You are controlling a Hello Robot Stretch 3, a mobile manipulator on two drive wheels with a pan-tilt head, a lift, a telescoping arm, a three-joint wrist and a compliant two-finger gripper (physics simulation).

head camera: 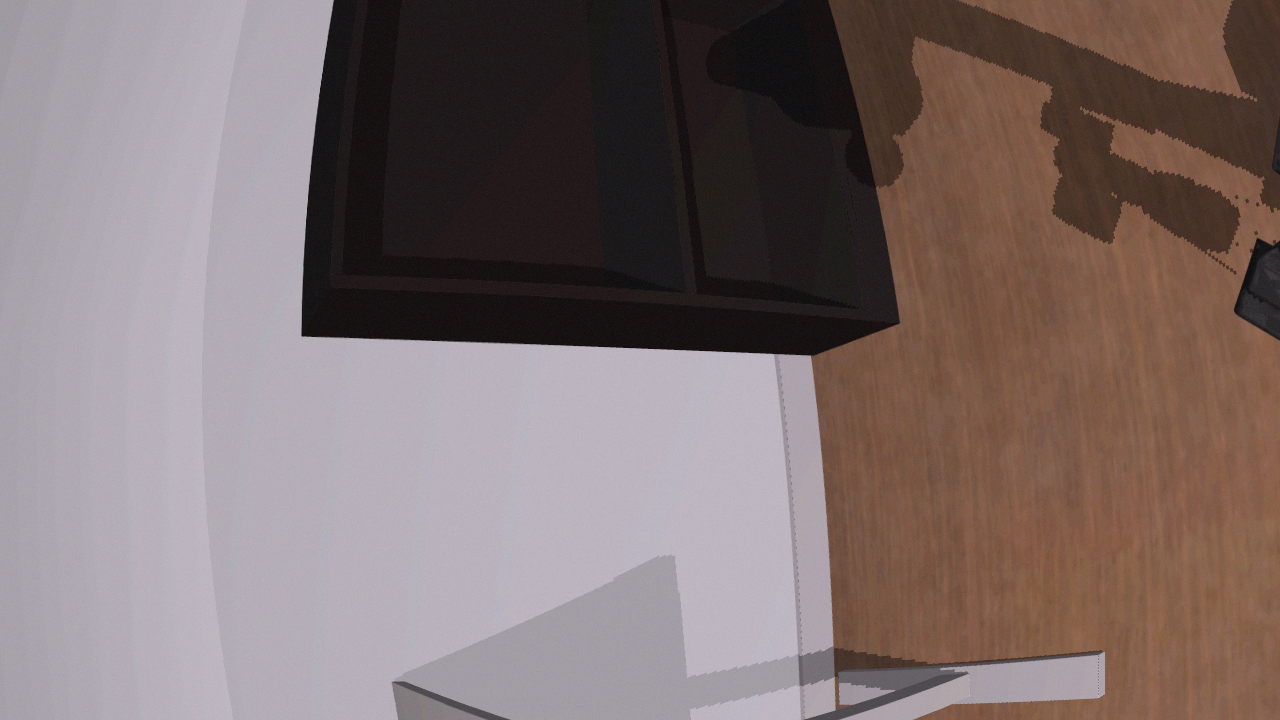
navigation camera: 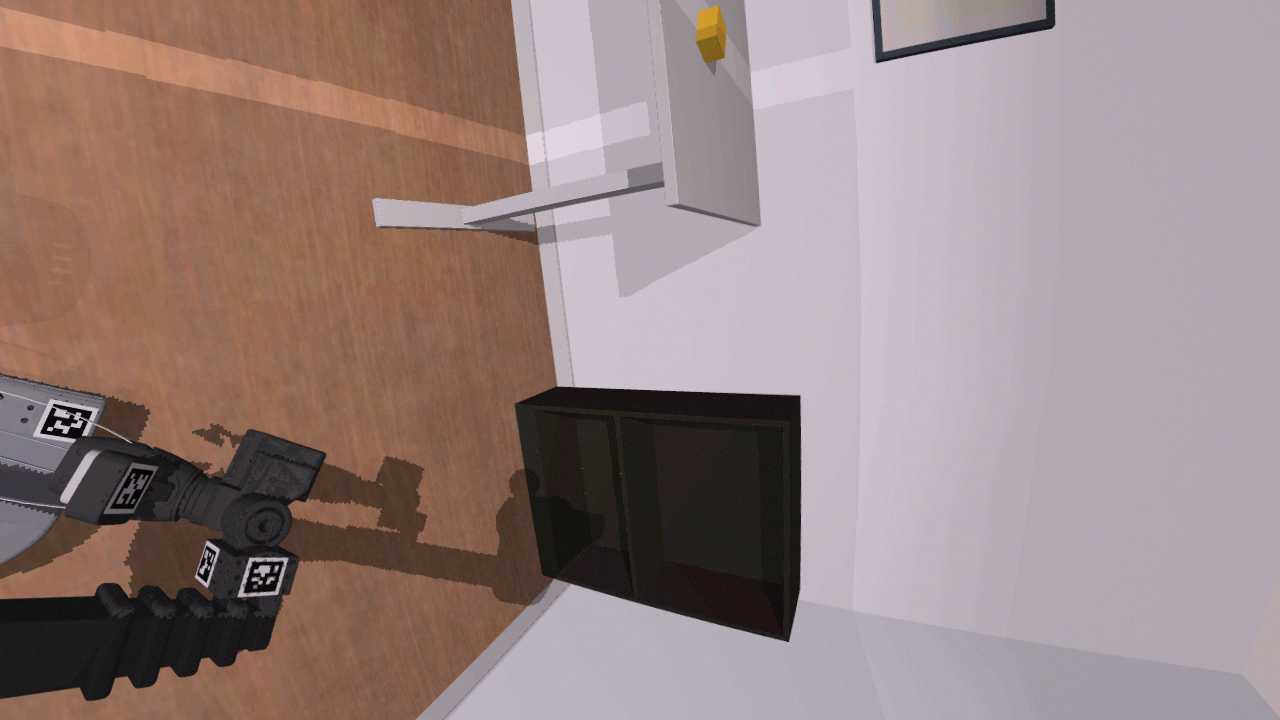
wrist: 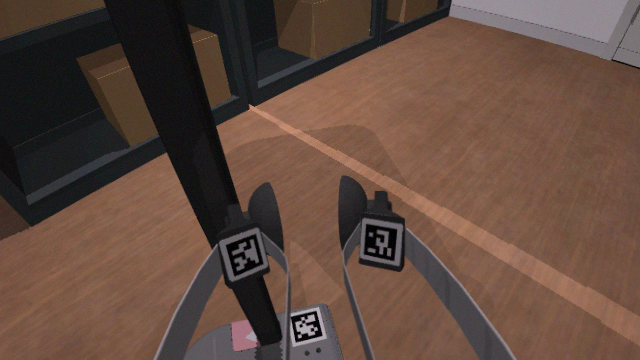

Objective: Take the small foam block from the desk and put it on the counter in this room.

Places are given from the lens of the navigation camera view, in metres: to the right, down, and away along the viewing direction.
grey desk (navigation camera: pixel 705 110): 0.14, -0.55, 0.92
dark cabinet (navigation camera: pixel 728 465): 0.34, 0.41, 1.67
The marked spots on the dark cabinet and the grey desk are 1.23 m apart.
